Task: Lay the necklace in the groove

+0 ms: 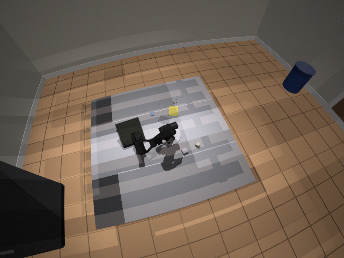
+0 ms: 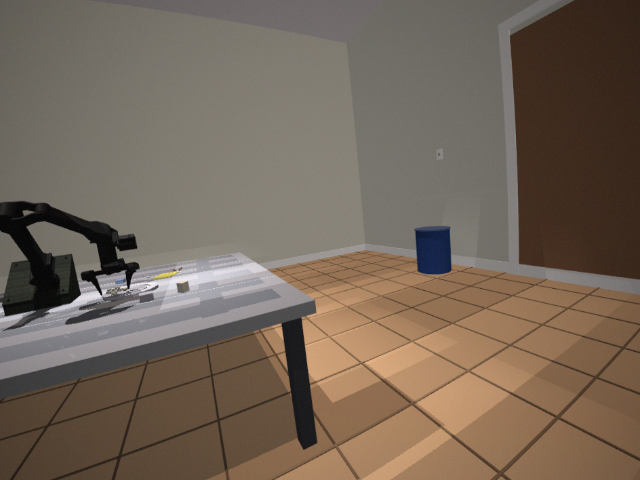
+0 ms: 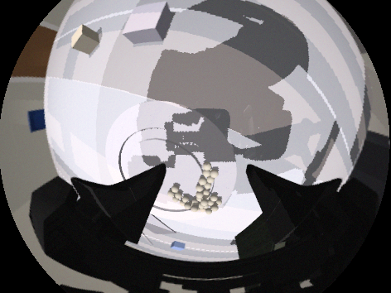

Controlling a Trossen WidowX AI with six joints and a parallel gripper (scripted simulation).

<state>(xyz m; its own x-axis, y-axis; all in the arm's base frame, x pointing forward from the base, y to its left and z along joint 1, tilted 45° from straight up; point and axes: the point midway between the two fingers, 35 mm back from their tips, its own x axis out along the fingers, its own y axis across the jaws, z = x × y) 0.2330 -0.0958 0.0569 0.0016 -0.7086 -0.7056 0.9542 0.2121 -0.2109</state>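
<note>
Right now my gripper tip is 5 cm short of the round bead board, 5 cm to the right of it and 1 cm above it. From my gripper tip the other things lie so: grey card (6 cm ahead, 23 cm to the left, 2 cm below); beige cube (24 cm ahead, 14 cm to the right); white block (12 cm ahead, 15 cm to the right, 1 cm below).
</note>
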